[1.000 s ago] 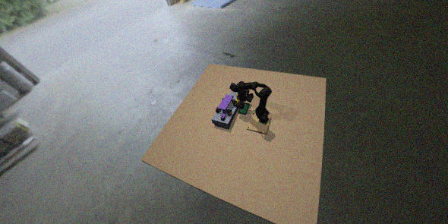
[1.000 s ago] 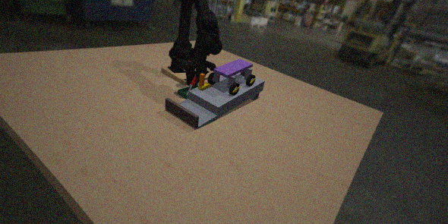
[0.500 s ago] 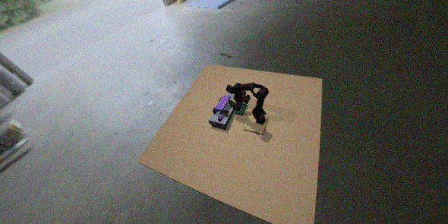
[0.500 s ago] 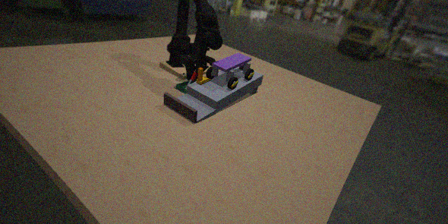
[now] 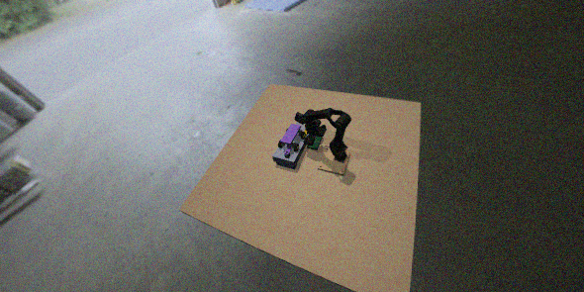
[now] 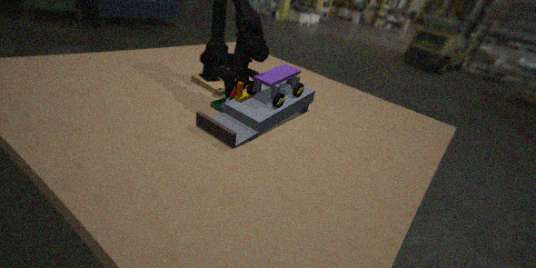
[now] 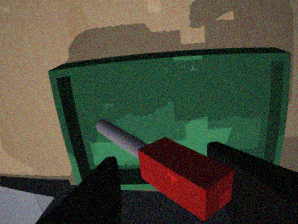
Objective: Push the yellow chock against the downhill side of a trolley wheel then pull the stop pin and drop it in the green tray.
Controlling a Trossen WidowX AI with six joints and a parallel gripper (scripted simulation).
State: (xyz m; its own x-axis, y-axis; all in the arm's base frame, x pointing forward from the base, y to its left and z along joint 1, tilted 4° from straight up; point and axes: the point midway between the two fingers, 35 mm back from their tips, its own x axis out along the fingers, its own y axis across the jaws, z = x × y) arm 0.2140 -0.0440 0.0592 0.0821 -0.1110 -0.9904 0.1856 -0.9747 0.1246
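Right now the red-headed stop pin is 1 cm to the right of my gripper tip. The rest, counted from my gripper tip: dark lip: 16 cm to the right, 15 cm ahead, 1 cm below; then yellow chock: 6 cm ahead, 4 cm above; then trolley: 11 cm to the left, 10 cm ahead, 7 cm above.
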